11 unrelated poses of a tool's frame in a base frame.
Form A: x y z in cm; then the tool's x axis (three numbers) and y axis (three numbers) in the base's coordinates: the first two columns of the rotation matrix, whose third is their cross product.
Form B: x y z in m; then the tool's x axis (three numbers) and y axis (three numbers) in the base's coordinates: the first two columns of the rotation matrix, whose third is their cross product. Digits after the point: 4 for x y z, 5 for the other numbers.
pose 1, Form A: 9.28 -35.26 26.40 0.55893 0.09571 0.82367 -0.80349 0.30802 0.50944
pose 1, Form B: 0.0928 -0.3526 0.2640 0.55893 0.09571 0.82367 -0.80349 0.30802 0.50944
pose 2, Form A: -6.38 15.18 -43.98 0.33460 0.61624 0.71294 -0.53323 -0.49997 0.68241
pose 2, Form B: -0.0638 0.1518 -0.4398 0.33460 0.61624 0.71294 -0.53323 -0.49997 0.68241
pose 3, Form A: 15.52 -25.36 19.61 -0.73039 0.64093 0.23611 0.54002 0.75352 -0.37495
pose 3, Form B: 0.1552 -0.2536 0.1961 -0.73039 0.64093 0.23611 0.54002 0.75352 -0.37495
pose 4, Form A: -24.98 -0.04 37.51 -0.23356 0.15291 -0.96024 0.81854 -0.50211 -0.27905
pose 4, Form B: -0.2498 -0.0004 0.3751 -0.23356 0.15291 -0.96024 0.81854 -0.50211 -0.27905
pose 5, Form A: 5.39 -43.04 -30.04 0.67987 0.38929 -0.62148 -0.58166 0.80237 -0.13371
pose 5, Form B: 0.0539 -0.4304 -0.3004 0.67987 0.38929 -0.62148 -0.58166 0.80237 -0.13371
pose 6, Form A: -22.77 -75.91 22.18 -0.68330 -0.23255 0.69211 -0.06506 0.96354 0.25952
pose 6, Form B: -0.2277 -0.7591 0.2218 -0.68330 -0.23255 0.69211 -0.06506 0.96354 0.25952
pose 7, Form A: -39.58 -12.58 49.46 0.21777 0.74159 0.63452 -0.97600 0.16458 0.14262
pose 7, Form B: -0.3958 -0.1258 0.4946 0.21777 0.74159 0.63452 -0.97600 0.16458 0.14262
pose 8, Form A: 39.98 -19.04 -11.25 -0.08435 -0.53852 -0.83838 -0.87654 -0.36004 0.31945
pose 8, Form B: 0.3998 -0.1904 -0.1125 -0.08435 -0.53852 -0.83838 -0.87654 -0.36004 0.31945
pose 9, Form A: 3.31 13.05 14.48 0.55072 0.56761 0.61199 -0.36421 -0.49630 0.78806
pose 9, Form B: 0.0331 0.1305 0.1448 0.55072 0.56761 0.61199 -0.36421 -0.49630 0.78806
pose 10, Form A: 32.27 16.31 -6.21 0.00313 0.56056 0.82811 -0.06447 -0.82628 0.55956
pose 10, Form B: 0.3227 0.1631 -0.0621 0.00313 0.56056 0.82811 -0.06447 -0.82628 0.55956
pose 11, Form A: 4.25 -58.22 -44.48 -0.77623 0.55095 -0.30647 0.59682 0.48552 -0.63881
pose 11, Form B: 0.0425 -0.5822 -0.4448 -0.77623 0.55095 -0.30647 0.59682 0.48552 -0.63881
